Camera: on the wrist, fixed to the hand. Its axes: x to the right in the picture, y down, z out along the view.
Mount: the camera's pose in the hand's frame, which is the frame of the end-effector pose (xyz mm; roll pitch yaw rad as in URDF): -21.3 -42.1 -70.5 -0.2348 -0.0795 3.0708
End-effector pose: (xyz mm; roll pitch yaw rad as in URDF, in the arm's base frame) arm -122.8 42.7 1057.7 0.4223 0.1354 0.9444
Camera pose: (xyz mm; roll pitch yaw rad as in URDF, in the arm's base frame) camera -133.9 11.1 979.8 -0.6539 -0.2368 -2.2299
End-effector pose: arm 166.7 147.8 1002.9 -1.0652 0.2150 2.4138
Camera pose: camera 236.4 195.6 1010.1 0.8489 -0.1906 -0.8335
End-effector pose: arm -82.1 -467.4 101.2 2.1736 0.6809 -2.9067
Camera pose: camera -50.2 -544.0 118.7 -2.4980 -0.6894 0.3719
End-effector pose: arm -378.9 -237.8 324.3 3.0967 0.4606 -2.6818
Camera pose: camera -369.0 -283.4 395.2 2.9161 -0.3830 0.5397
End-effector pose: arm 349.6 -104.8 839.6 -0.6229 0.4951 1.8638
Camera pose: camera 431.6 -115.9 820.9 0.4431 -0.5155 -1.3972
